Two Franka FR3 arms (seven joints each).
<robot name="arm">
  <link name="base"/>
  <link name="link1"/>
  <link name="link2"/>
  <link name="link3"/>
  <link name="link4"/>
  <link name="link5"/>
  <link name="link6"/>
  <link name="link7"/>
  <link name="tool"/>
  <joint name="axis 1" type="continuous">
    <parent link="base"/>
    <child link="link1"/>
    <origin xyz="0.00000 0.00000 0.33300" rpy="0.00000 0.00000 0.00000"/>
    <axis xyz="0 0 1"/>
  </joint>
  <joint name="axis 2" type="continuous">
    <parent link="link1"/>
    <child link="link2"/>
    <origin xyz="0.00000 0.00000 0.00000" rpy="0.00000 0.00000 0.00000"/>
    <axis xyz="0 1 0"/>
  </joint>
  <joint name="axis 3" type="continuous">
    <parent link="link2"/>
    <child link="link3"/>
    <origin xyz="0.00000 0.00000 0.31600" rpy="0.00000 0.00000 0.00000"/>
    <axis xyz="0 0 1"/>
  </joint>
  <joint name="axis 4" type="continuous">
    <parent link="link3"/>
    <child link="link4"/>
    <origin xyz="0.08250 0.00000 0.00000" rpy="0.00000 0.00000 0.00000"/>
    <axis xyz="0 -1 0"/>
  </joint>
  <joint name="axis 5" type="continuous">
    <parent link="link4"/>
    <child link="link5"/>
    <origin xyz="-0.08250 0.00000 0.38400" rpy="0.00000 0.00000 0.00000"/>
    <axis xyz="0 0 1"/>
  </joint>
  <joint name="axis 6" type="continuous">
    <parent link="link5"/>
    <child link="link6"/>
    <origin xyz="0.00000 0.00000 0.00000" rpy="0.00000 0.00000 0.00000"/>
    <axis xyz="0 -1 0"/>
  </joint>
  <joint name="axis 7" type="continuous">
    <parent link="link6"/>
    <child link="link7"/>
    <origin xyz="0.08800 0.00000 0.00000" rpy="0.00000 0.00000 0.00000"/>
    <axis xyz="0 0 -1"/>
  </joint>
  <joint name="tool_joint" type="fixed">
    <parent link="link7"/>
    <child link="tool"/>
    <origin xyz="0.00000 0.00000 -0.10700" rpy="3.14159 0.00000 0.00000"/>
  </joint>
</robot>
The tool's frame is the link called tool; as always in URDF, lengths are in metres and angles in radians. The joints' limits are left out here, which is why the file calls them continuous.
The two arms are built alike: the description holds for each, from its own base.
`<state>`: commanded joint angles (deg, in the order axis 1, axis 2, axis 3, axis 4, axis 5, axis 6, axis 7); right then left.
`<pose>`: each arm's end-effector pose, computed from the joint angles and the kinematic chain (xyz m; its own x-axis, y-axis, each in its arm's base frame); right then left.
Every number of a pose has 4 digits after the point.
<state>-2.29 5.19 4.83 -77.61 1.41 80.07 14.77 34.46 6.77 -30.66 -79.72 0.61 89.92 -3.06</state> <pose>0.5635 0.0253 0.6594 0.9767 -0.2076 -0.0538 -0.2089 -0.9778 -0.0189 0.5837 0.0609 0.6504 0.9892 0.1268 0.0733 0.1231 -0.9910 0.0535</pose>
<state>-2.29 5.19 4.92 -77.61 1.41 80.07 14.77 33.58 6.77 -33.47 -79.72 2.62 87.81 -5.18</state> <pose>0.5635 0.0261 0.6594 0.9771 -0.2061 -0.0539 -0.2073 -0.9781 -0.0191 0.5817 0.0286 0.6485 0.9942 0.0999 0.0404 0.0990 -0.9948 0.0232</pose>
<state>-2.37 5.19 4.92 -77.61 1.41 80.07 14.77 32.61 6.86 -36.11 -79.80 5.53 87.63 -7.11</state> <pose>0.5635 0.0253 0.6594 0.9768 -0.2074 -0.0539 -0.2087 -0.9778 -0.0191 0.5818 -0.0006 0.6484 0.9964 0.0732 0.0425 0.0741 -0.9970 -0.0206</pose>
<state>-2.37 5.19 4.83 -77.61 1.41 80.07 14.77 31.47 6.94 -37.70 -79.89 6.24 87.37 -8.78</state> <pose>0.5635 0.0245 0.6594 0.9764 -0.2090 -0.0538 -0.2102 -0.9775 -0.0189 0.5806 -0.0257 0.6477 0.9977 0.0556 0.0392 0.0567 -0.9980 -0.0289</pose>
